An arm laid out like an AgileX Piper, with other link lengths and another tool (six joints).
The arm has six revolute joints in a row. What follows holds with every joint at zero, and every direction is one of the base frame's. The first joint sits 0.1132 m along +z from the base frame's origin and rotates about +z. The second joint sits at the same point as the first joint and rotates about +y. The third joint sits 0.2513 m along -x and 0.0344 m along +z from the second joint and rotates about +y. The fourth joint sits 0.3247 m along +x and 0.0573 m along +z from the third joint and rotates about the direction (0.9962, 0, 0.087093). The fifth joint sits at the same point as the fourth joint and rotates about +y. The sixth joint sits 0.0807 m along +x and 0.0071 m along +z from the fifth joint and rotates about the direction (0.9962, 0, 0.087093). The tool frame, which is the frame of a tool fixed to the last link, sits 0.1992 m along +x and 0.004 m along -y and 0.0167 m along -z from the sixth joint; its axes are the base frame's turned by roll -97.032, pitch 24.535 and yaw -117.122 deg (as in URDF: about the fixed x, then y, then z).
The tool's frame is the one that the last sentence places.
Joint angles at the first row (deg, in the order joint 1, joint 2, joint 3, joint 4, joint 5, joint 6):
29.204, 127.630, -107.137, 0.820, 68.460, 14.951
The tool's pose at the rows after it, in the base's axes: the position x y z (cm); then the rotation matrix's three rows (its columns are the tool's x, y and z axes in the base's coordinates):
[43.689, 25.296, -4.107], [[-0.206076, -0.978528, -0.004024], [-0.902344, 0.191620, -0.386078], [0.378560, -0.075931, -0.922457]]
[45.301, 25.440, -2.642], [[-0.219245, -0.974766, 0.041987], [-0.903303, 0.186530, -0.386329], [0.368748, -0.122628, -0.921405]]
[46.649, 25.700, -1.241], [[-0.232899, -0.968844, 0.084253], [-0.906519, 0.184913, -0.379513], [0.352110, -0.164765, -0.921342]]
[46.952, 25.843, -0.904], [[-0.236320, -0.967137, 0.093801], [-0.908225, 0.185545, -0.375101], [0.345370, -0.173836, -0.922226]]
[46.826, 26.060, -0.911], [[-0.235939, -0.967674, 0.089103], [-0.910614, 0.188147, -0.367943], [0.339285, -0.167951, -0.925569]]
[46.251, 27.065, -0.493], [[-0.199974, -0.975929, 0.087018], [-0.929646, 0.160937, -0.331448], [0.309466, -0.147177, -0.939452]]
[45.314, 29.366, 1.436], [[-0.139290, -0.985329, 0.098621], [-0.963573, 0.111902, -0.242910], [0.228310, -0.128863, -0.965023]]
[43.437, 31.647, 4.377], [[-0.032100, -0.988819, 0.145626], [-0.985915, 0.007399, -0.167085], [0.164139, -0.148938, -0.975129]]
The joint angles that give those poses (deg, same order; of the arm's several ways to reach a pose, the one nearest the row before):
29.205, 128.291, -109.520, 0.573, 70.071, 14.951
29.204, 128.660, -112.667, -0.813, 70.472, 14.951
29.204, 128.659, -115.004, -1.716, 70.371, 14.951
29.205, 128.659, -115.548, -1.766, 70.268, 14.951
29.205, 128.660, -115.542, -1.239, 70.268, 14.951
29.205, 128.223, -115.538, 1.481, 70.448, 12.591
29.314, 126.289, -115.416, 6.979, 70.449, 8.374
30.805, 121.903, -113.226, 10.904, 70.449, 2.717

